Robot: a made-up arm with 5 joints. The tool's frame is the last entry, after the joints. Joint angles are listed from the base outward. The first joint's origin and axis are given. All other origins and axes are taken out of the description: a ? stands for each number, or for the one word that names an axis. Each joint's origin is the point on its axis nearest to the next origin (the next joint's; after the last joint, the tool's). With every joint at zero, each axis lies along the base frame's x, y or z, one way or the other. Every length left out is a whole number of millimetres.
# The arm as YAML. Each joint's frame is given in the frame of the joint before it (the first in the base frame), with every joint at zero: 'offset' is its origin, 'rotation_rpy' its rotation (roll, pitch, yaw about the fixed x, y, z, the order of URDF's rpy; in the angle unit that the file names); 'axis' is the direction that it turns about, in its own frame. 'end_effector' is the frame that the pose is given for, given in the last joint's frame.
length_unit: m
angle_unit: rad
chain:
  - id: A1
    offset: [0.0, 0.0, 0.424]
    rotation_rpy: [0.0, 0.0, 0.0]
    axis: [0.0, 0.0, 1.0]
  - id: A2
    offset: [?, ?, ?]
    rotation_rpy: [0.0, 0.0, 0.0]
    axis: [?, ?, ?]
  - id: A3
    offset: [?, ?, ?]
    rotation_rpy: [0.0, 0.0, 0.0]
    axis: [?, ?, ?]
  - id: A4
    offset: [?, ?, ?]
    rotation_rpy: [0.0, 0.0, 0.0]
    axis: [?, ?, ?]
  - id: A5
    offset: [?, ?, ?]
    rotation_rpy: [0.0, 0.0, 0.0]
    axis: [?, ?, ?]
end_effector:
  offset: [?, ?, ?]
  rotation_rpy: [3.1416, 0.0, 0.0]
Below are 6 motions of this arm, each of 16 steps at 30 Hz.
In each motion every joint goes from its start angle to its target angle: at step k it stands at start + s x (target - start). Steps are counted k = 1, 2, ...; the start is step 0. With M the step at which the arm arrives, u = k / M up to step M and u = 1 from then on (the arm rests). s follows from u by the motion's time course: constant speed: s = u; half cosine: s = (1 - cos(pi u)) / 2; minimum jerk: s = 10 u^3 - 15 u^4 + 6 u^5.
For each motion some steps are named. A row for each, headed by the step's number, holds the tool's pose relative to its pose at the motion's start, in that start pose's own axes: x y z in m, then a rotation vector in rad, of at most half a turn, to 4 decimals.
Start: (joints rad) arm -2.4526 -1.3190 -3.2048 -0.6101 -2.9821
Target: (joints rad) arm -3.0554 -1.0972 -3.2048 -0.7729 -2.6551
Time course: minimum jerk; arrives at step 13
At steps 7, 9, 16:
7: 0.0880 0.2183 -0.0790 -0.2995 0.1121 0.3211
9: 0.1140 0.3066 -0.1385 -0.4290 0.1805 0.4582
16: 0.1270 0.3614 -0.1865 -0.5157 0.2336 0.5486

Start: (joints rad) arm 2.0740 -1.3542 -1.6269 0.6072 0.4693
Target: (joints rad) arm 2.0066 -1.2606 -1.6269 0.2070 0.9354
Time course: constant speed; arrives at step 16
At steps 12, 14, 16:
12: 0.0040 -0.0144 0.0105 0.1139 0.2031 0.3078
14: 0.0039 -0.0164 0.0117 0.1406 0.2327 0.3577
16: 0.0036 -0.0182 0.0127 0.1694 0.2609 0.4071

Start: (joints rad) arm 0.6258 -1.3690 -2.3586 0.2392 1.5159
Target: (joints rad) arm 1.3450 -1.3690 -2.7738 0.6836 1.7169
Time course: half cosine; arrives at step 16
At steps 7, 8, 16:
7: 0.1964 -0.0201 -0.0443 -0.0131 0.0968 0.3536
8: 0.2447 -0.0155 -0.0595 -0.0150 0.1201 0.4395
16: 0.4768 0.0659 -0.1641 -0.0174 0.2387 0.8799

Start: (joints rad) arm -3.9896 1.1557 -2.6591 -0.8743 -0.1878
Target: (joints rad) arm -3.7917 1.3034 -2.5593 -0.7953 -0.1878
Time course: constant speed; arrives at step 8
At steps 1, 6, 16:
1: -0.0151 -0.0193 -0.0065 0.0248 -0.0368 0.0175
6: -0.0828 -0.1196 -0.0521 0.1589 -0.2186 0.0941
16: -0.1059 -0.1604 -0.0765 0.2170 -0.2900 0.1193

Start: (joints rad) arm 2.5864 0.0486 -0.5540 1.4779 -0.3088
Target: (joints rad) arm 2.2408 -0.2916 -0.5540 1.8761 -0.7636
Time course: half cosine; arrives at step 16
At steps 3, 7, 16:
3: -0.0093 0.0057 -0.0067 0.0244 0.0031 -0.0220
7: -0.0473 0.0265 -0.0286 0.1158 0.0237 -0.1058
16: -0.1292 0.0593 -0.0542 0.2800 0.0995 -0.2651

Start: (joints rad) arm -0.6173 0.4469 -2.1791 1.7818 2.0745
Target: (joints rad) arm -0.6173 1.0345 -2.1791 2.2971 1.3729
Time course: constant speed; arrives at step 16
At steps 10, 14, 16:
10: 0.0018 0.0033 0.2371 -0.6668 0.1949 -0.4209
14: 0.0143 0.0259 0.3193 -0.9605 0.1914 -0.5649
16: 0.0223 0.0405 0.3567 -1.1107 0.1712 -0.6279

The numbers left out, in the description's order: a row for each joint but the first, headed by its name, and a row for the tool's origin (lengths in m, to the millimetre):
A2: xyz 0.0 0.0 0.0, axis 0.0 1.0 0.0
A3: xyz 0.042 0.0 0.222, axis 0.0 1.0 0.0
A4: xyz 0.091 0.0 -0.403, axis 0.0 1.0 0.0
A5: xyz 0.097 0.0 -0.123, axis 0.0 0.0 -1.0
tool: xyz 0.0 0.0 0.0

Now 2 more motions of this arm.
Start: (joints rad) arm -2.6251 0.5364 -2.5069 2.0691 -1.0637
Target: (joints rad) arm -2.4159 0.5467 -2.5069 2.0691 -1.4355
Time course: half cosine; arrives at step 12
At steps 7, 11, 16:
7: 0.0643 -0.0389 0.0040 0.0009 -0.0149 -0.3650
11: 0.0980 -0.0644 0.0067 0.0028 -0.0237 -0.5700
16: 0.0996 -0.0656 0.0068 0.0029 -0.0241 -0.5799

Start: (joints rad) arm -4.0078 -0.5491 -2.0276 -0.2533 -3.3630
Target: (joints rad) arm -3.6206 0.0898 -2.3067 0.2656 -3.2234
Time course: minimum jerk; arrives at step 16
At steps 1, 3, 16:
1: 0.0008 0.0002 0.0004 -0.0007 0.0018 0.0011
3: 0.0176 0.0044 0.0081 -0.0153 0.0405 0.0247
16: 0.3358 0.2331 0.0392 -0.4024 0.8197 0.4221

